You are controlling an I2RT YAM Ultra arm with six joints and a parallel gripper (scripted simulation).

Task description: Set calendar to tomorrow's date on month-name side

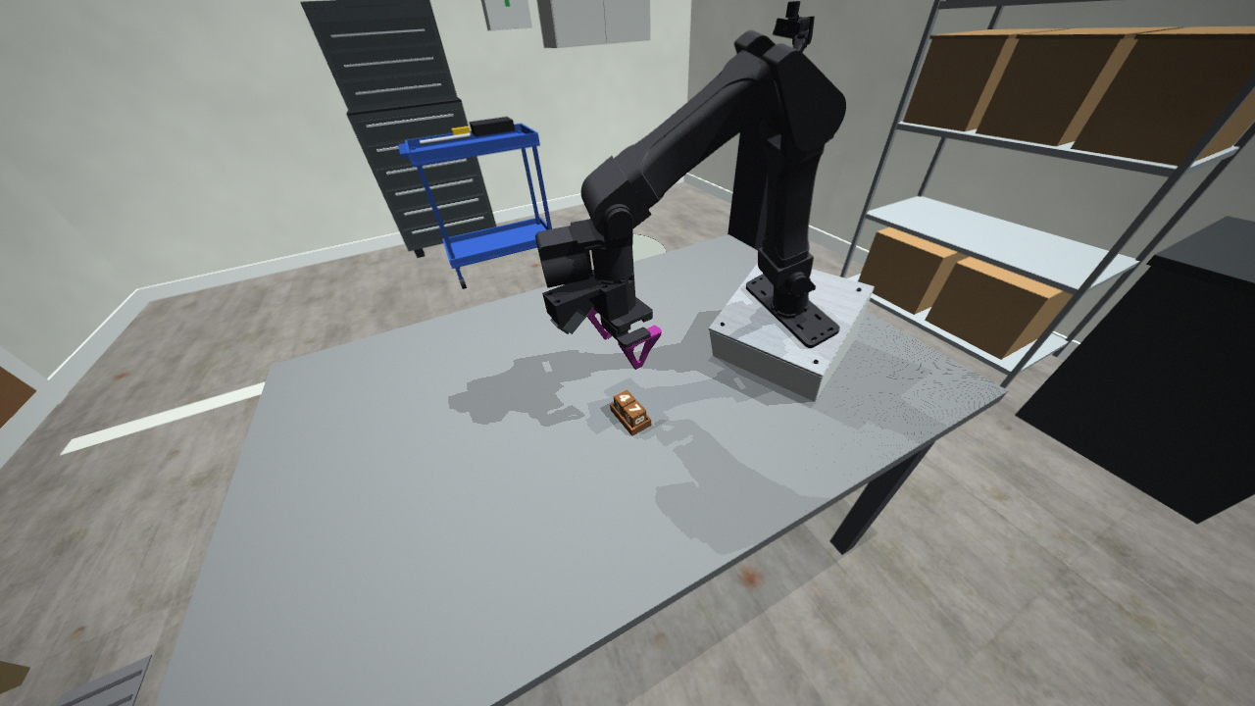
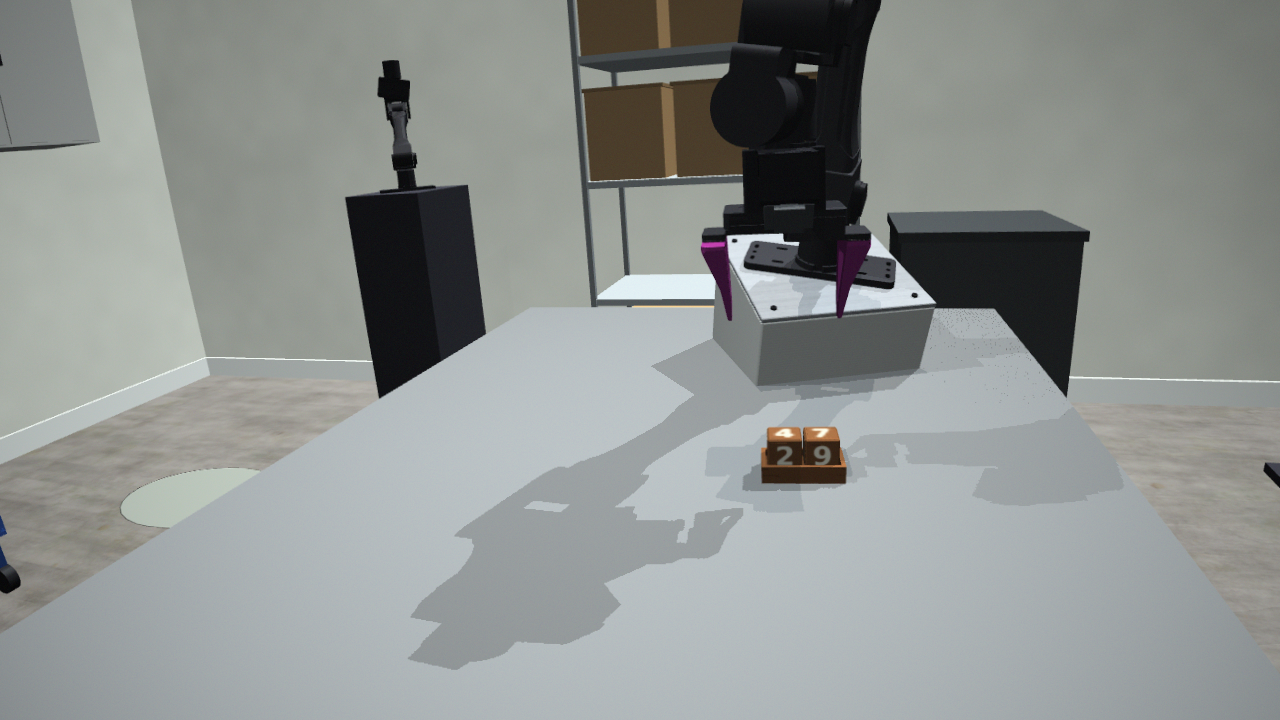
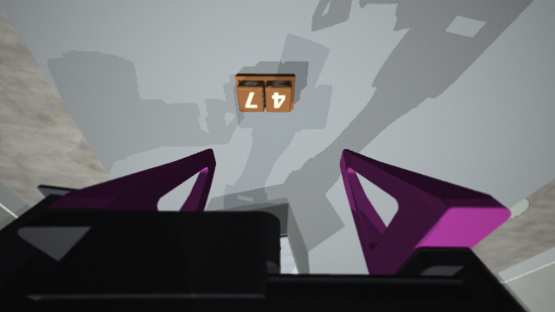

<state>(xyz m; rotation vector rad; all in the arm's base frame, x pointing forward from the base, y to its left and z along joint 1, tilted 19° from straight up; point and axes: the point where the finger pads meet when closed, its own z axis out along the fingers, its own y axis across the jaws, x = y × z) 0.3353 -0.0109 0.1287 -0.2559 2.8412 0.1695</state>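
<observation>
My gripper is now 150 mm above the brown wooden tray and 20 mm to the right of it.
</observation>
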